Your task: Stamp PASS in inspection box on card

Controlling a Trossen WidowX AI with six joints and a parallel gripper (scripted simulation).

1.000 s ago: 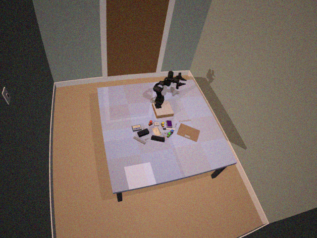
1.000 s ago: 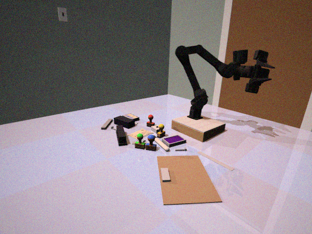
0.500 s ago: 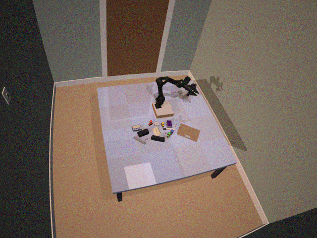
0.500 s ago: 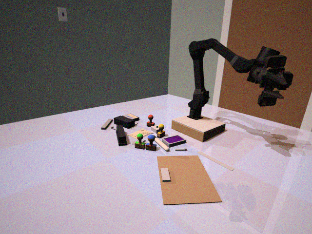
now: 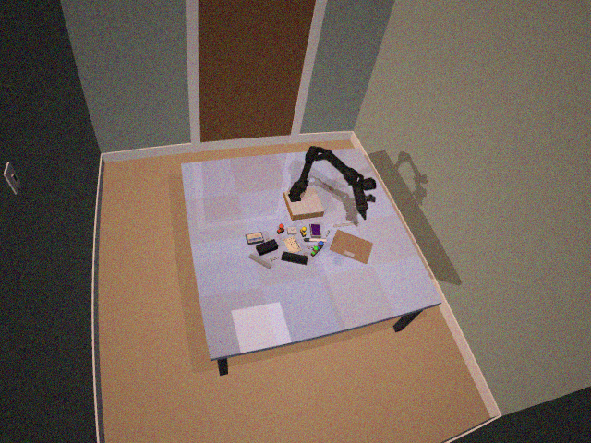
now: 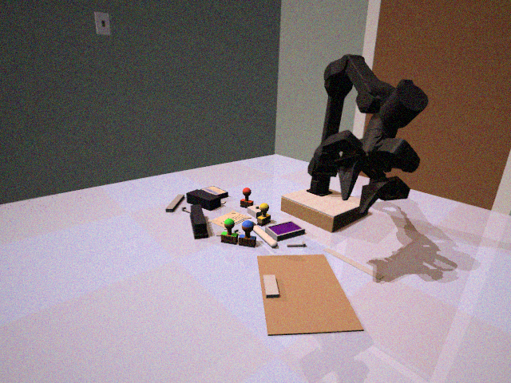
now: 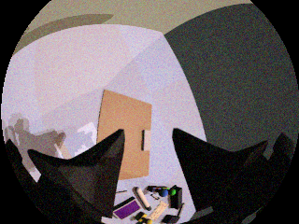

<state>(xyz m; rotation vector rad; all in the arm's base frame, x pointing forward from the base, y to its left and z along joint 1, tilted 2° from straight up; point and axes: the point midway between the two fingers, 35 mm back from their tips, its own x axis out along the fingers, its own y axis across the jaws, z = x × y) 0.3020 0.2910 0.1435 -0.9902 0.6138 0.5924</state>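
Now: the green-knobbed stamp 290 mm to the right of my gripper tip, 160 mm below it and 60 mm ahead of it. From my gripper tip the other things lie so: purple ink pad (230 mm to the right, 170 mm below, 90 mm behind); then thin strip (180 mm below, 100 mm behind, 40 mm to the right); then blue-knobbed stamp (250 mm to the right, 160 mm below, 30 mm ahead).
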